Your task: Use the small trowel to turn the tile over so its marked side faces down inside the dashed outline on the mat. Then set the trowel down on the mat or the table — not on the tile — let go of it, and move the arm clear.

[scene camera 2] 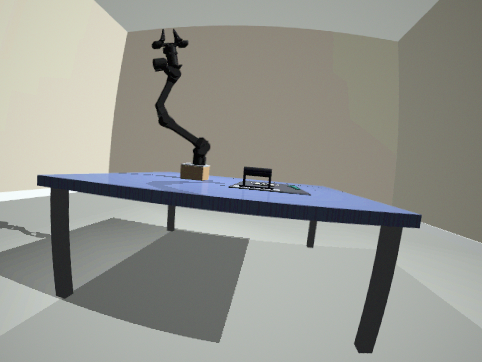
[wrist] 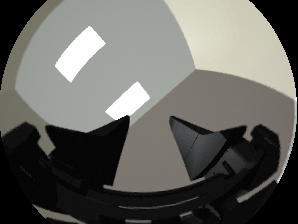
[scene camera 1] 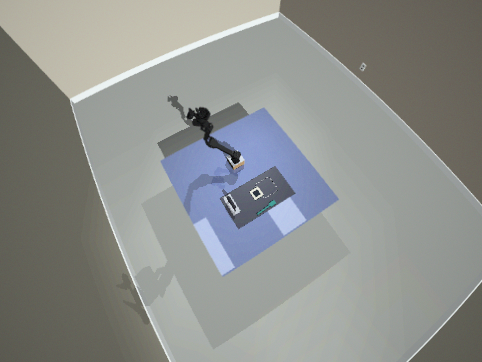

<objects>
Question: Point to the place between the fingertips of my gripper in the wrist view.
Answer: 150, 118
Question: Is my gripper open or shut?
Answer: Open.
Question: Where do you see a dark mat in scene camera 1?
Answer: At 249, 207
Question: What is my gripper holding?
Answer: Nothing.
</objects>
